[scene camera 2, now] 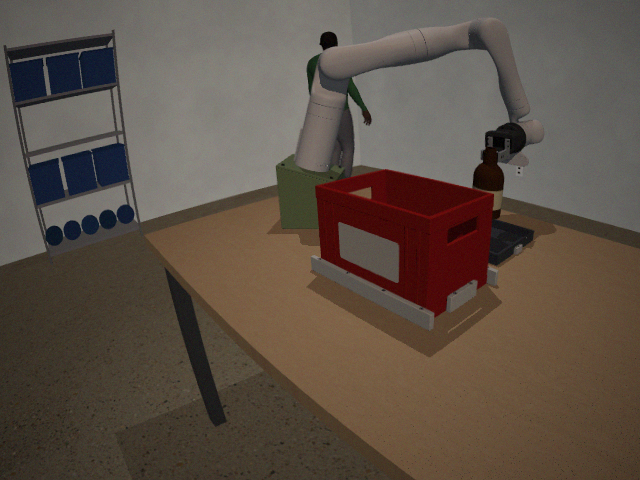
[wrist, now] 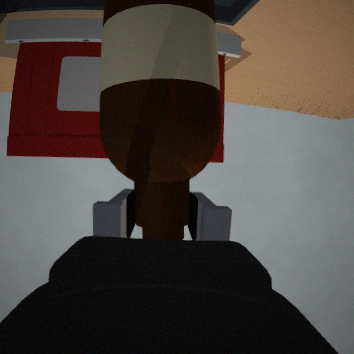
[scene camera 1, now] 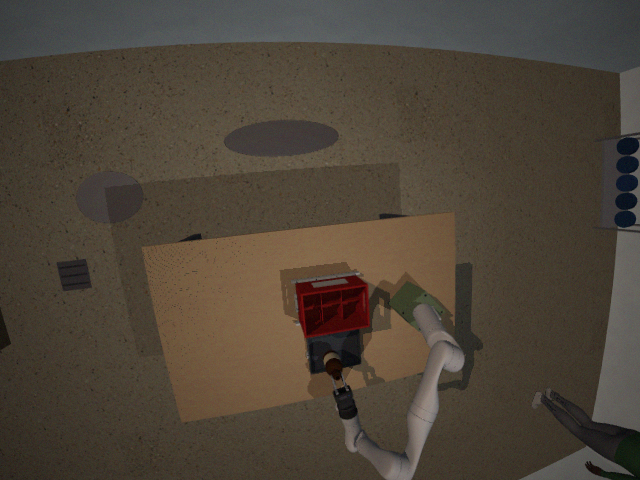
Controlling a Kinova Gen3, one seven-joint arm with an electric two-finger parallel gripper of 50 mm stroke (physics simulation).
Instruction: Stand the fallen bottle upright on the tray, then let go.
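Pixels of known places: gripper, fingertip midpoint: (scene camera 2: pixel 490 156) (wrist: pixel 161 207) (scene camera 1: pixel 336 374); arm's base, link origin: (scene camera 2: pixel 312 166) (scene camera 1: pixel 422 312).
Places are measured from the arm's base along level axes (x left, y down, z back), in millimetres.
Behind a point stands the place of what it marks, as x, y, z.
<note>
A brown bottle (scene camera 1: pixel 333 365) @[164, -30, -429] (scene camera 2: pixel 488 178) @[162, -15, -439] (wrist: pixel 160 120) @[229, -9, -414] with a pale label is upright, neck up. My gripper (scene camera 1: pixel 339 381) @[192, -58, -424] (scene camera 2: pixel 491 153) @[192, -58, -424] (wrist: pixel 161 207) @[192, -58, -424] is shut on its neck, coming in from the side. The dark tray (scene camera 1: pixel 351 346) @[191, 142, -296] (scene camera 2: pixel 509 235) @[264, 142, -450] lies flat on the table, and part of it shows at the top of the wrist view (wrist: pixel 235 10) @[125, 129, -506]. The bottle is over the tray in scene camera 1. In scene camera 2 its base shows near the tray's far edge, seemingly slightly above it. The crate partly hides the base, so contact cannot be told for sure.
A red divided crate (scene camera 1: pixel 336 331) @[13, -27, -410] (scene camera 2: pixel 454 268) @[-93, 74, -543] (wrist: pixel 40 100) @[14, 40, -308] stands right beside the tray, with light rails (scene camera 2: pixel 372 291) @[-178, 126, -434] around its foot. The arm's green base block (scene camera 1: pixel 405 299) @[-50, 54, -58] (scene camera 2: pixel 299 206) @[-70, 87, -37] stands on the table. A person (scene camera 2: pixel 312 67) stands behind the arm.
</note>
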